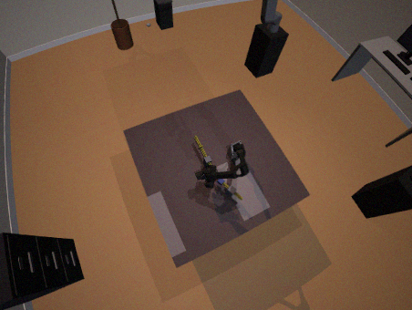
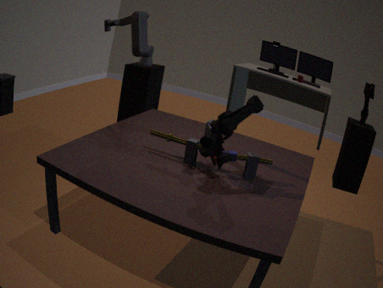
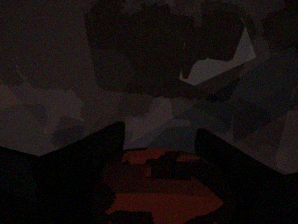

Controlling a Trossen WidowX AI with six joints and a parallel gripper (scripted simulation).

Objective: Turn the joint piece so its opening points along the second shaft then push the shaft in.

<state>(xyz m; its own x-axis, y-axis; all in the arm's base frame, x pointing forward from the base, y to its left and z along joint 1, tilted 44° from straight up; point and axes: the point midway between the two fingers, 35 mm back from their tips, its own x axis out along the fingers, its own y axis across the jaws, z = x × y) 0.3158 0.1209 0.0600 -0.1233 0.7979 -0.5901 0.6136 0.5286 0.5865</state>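
Right now the red square joint piece is 5 cm above my gripper tip.
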